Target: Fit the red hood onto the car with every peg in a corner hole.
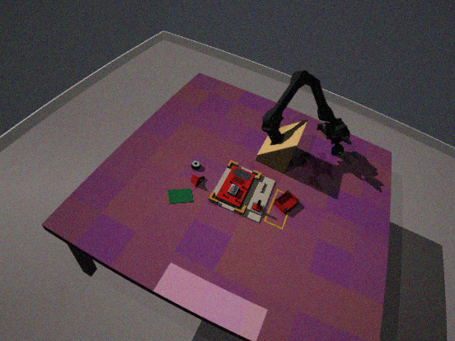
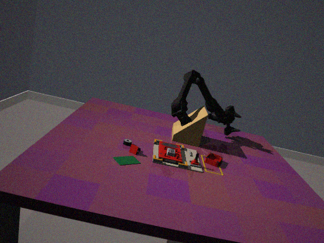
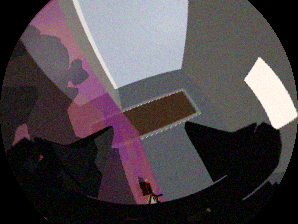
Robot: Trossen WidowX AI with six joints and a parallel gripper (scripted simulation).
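The red hood lies 35 cm ahead of my gripper tip, 21 cm to the right of it and 13 cm below it. The rest, counted from my gripper tip: flat green tile 53 cm ahead, 63 cm to the right, 13 cm below; then engine block 42 cm ahead, 43 cm to the right, 11 cm below; then dark wheel 35 cm ahead, 64 cm to the right, 13 cm below.
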